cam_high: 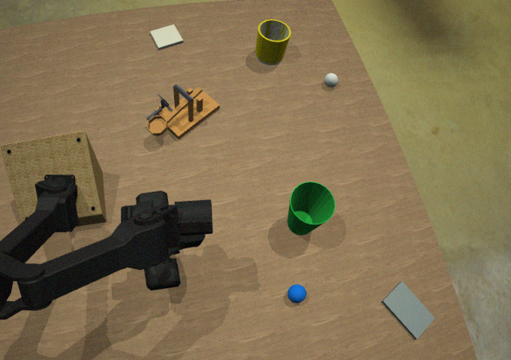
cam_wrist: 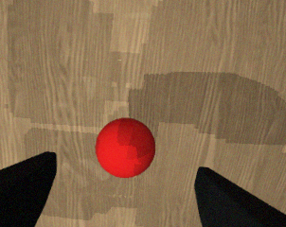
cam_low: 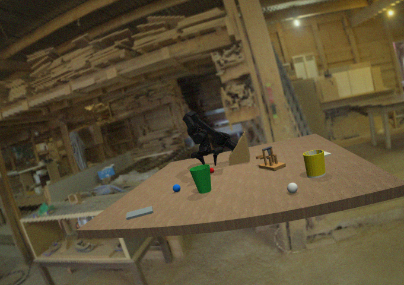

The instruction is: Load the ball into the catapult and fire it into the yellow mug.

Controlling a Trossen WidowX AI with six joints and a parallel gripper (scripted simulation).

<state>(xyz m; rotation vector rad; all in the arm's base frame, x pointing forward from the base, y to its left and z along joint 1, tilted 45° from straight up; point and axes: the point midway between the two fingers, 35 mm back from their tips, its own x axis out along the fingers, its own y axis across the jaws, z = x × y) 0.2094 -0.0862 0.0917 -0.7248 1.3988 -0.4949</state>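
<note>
My gripper tip is now 30 mm above the red ball. Round my gripper tip: green cup 310 mm ahead, 60 mm to the left, 10 mm below; then blue ball 280 mm ahead, 110 mm to the right, 20 mm below; then wooden catapult 30 mm ahead, 350 mm to the left, 10 mm above.
</note>
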